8 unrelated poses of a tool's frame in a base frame.
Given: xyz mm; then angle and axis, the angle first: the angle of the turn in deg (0 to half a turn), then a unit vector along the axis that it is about.
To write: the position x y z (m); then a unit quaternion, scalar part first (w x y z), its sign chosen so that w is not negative. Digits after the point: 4 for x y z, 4 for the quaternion.
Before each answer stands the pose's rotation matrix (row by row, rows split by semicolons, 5 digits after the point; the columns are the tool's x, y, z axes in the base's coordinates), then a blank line. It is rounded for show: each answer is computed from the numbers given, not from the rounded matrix.
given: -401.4, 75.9, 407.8, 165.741, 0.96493, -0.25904, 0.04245
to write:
0.86431 -0.50267 0.01686; -0.48176 -0.83706 -0.25932; 0.14446 0.21601 -0.96564

-0.4014, 0.0759, 0.4078, 0.1241, 0.9575, -0.2570, 0.0421
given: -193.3, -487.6, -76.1, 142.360, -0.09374, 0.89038, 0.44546
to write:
-0.77612 -0.42160 0.46893; 0.12249 0.62869 0.76795; -0.61858 0.65346 -0.43630

-0.1933, -0.4876, -0.0761, 0.3226, -0.0887, 0.8428, 0.4216
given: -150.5, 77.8, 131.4, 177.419, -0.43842, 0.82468, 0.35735
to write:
-0.61476 -0.73883 -0.27604; -0.70665 0.36051 0.60884; -0.35031 0.56935 -0.74372

-0.1505, 0.0778, 0.1314, 0.0225, -0.4383, 0.8245, 0.3573
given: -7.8, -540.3, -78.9, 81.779, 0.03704, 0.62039, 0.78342
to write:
0.14417 -0.75568 0.63888; 0.79506 0.47284 0.37987; -0.58915 0.45319 0.66898

-0.0078, -0.5403, -0.0789, 0.7560, 0.0242, 0.4061, 0.5128
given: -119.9, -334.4, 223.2, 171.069, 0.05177, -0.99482, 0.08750
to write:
-0.98255 -0.11596 -0.14544; -0.08880 0.97945 -0.18107; 0.16345 -0.16500 -0.97266

-0.1199, -0.3344, 0.2232, 0.0779, 0.0516, -0.9918, 0.0872
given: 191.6, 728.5, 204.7, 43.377, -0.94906, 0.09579, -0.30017
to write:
0.97288 0.18132 0.14360; -0.23099 0.72936 0.64396; 0.01203 -0.65967 0.75146

0.1916, 0.7285, 0.2047, 0.9292, -0.3507, 0.0354, -0.1109
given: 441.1, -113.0, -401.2, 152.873, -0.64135, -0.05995, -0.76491
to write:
-0.11259 0.42144 0.89984; -0.27610 -0.88321 0.37910; 0.95451 -0.20576 0.21580

0.4411, -0.1130, -0.4012, 0.2345, -0.6235, -0.0583, -0.7436
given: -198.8, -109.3, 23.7, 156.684, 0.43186, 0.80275, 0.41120
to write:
-0.56056 0.50229 0.65839; 0.82780 0.31786 0.46230; 0.02293 0.80416 -0.59397

-0.1988, -0.1093, 0.0237, 0.2021, 0.4230, 0.7862, 0.4027
